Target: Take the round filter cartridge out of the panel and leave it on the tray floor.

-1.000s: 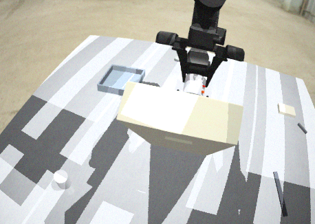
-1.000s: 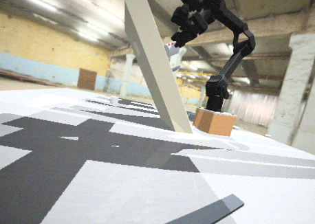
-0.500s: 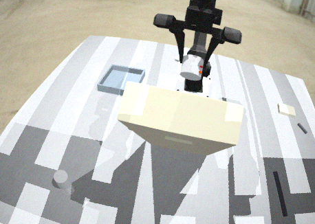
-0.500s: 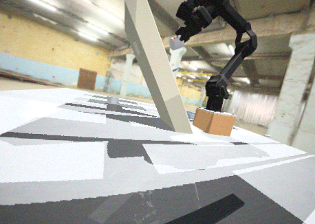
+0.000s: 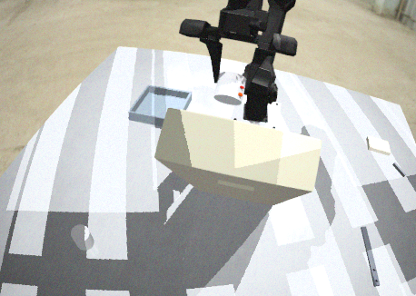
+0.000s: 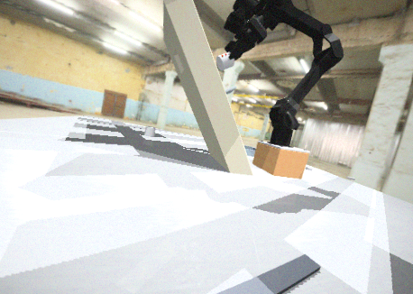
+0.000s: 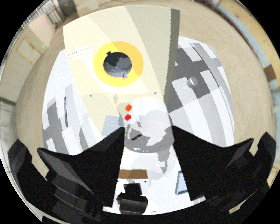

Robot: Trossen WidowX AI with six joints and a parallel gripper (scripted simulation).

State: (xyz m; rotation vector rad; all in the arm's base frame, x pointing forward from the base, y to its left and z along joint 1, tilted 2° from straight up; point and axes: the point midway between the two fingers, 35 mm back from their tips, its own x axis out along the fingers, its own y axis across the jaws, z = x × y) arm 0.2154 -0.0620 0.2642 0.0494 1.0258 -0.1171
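My gripper tip is 33 cm past the blue-grey tray, 21 cm to the left of it and 31 cm above it. From my gripper tip the other things lie so: round filter cartridge (right at my gripper tip); short dark bar (19 cm behind, 58 cm to the left, 31 cm below); cream block (30 cm behind, 52 cm to the left, 31 cm below).
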